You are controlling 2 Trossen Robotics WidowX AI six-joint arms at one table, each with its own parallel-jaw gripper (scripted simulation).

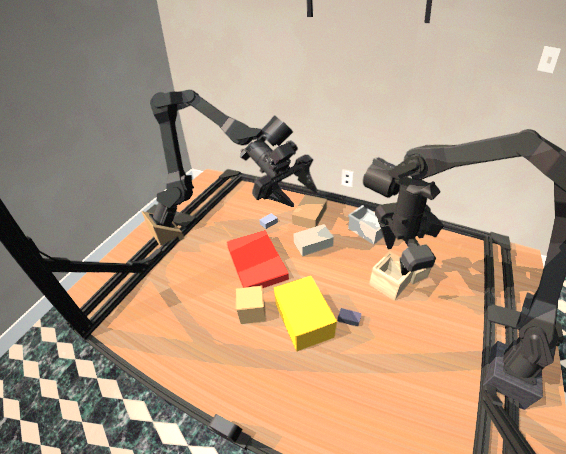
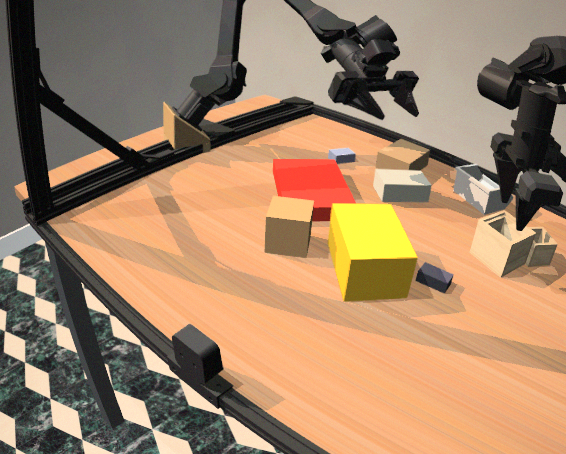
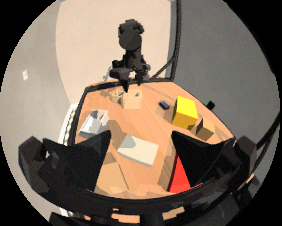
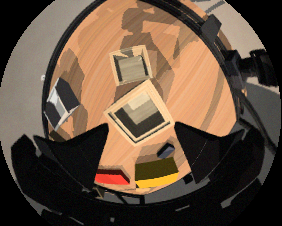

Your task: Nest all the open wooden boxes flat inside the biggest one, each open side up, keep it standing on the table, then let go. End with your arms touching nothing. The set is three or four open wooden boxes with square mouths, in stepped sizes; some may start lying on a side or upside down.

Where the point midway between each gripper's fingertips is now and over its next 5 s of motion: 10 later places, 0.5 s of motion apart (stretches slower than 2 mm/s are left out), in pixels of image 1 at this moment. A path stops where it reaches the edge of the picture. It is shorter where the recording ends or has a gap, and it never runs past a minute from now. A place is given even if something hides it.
My left gripper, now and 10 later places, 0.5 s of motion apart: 305, 198; 295, 214; 249, 234; 233, 222; 234, 223; 248, 237; 284, 237; 321, 210; 327, 199; 327, 199; 327, 199
My right gripper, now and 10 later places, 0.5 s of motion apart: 396, 261; 397, 256; 399, 251; 399, 248; 404, 248; 415, 250; 419, 252; 418, 256; 416, 260; 416, 264; 416, 265
